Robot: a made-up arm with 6 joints. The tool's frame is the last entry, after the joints.
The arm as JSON. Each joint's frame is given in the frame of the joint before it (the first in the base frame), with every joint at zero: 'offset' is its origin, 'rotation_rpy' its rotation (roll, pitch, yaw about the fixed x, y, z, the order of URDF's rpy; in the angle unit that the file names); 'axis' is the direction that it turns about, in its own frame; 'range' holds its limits. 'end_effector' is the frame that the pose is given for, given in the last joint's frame.
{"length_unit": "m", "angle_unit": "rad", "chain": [
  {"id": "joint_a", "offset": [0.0, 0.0, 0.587], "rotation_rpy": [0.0, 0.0, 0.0], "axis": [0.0, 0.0, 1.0], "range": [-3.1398, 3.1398]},
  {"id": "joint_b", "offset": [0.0, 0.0, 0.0], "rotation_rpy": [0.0, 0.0, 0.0], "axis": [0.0, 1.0, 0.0], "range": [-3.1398, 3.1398]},
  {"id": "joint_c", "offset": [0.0, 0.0, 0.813], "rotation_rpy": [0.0, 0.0, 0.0], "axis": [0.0, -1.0, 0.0], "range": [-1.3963, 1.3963]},
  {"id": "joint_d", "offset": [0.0, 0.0, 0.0], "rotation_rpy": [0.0, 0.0, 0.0], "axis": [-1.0, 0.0, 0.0], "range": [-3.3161, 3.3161]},
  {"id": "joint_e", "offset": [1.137, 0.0, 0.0], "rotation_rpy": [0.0, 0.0, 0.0], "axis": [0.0, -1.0, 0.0], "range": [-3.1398, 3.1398]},
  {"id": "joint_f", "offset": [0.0, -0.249, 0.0], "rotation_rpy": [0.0, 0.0, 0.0], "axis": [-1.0, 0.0, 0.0], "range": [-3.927, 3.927]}
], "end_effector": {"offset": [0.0, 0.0, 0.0], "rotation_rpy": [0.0, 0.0, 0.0]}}
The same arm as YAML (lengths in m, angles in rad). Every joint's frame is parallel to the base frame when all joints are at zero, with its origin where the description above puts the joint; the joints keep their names.
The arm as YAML. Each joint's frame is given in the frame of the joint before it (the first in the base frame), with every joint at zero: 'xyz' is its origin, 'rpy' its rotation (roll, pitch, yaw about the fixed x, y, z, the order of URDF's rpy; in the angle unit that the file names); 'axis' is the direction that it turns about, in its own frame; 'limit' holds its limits. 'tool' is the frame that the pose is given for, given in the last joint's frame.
units:
  length: m
  angle: rad
joints:
  - name: joint_a
    type: revolute
    origin:
      xyz: [0.0, 0.0, 0.587]
      rpy: [0.0, 0.0, 0.0]
    axis: [0.0, 0.0, 1.0]
    limit:
      lower: -3.1398
      upper: 3.1398
  - name: joint_b
    type: revolute
    origin:
      xyz: [0.0, 0.0, 0.0]
      rpy: [0.0, 0.0, 0.0]
    axis: [0.0, 1.0, 0.0]
    limit:
      lower: -3.1398
      upper: 3.1398
  - name: joint_c
    type: revolute
    origin:
      xyz: [0.0, 0.0, 0.813]
      rpy: [0.0, 0.0, 0.0]
    axis: [0.0, -1.0, 0.0]
    limit:
      lower: -1.3963
      upper: 1.3963
  - name: joint_d
    type: revolute
    origin:
      xyz: [0.0, 0.0, 0.0]
      rpy: [0.0, 0.0, 0.0]
    axis: [-1.0, 0.0, 0.0]
    limit:
      lower: -3.3161
      upper: 3.3161
  - name: joint_e
    type: revolute
    origin:
      xyz: [1.137, 0.0, 0.0]
      rpy: [0.0, 0.0, 0.0]
    axis: [0.0, -1.0, 0.0]
    limit:
      lower: -3.1398
      upper: 3.1398
  - name: joint_f
    type: revolute
    origin:
      xyz: [0.0, -0.249, 0.0]
      rpy: [0.0, 0.0, 0.0]
    axis: [-1.0, 0.0, 0.0]
    limit:
      lower: -3.927
      upper: 3.927
tool:
  origin:
    xyz: [0.0, 0.0, 0.0]
    rpy: [0.0, 0.0, 0.0]

